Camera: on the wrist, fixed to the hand. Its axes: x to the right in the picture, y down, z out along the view.
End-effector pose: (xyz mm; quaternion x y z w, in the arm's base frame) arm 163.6 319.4 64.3 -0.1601 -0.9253 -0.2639 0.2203
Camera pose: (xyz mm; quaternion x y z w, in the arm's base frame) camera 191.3 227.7 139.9 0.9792 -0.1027 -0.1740 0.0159
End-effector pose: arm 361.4 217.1 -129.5 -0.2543 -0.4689 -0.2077 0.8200
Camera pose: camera 420.2 120.8 -175.9 -0.5787 0.0268 0.8131 0.0568
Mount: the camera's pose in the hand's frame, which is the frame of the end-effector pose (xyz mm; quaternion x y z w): -2.9 -31.2 -117.9 -0.0844 -0.2784 0.9567 0.0123
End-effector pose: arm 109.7 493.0 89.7 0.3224 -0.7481 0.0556 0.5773
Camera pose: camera 224.7 523.4 116.7 0.7450 0.4831 -0.4001 0.2272
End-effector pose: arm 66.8 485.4 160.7 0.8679 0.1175 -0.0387 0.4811
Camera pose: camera 51.1 600.3 198.4 0.0717 -0.9595 0.2281 0.1489
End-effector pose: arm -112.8 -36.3 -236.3 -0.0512 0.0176 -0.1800 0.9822
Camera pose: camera -132.7 -75.4 -350.1 -0.1168 -0.2090 0.9531 0.1849
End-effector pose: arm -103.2 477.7 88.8 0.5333 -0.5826 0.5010 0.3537
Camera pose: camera -86.6 594.0 121.7 0.4412 0.6581 -0.1469 0.5921
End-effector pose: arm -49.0 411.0 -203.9 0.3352 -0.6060 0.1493 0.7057
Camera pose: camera 58.7 465.9 -220.6 0.5936 0.5372 -0.5325 0.2746
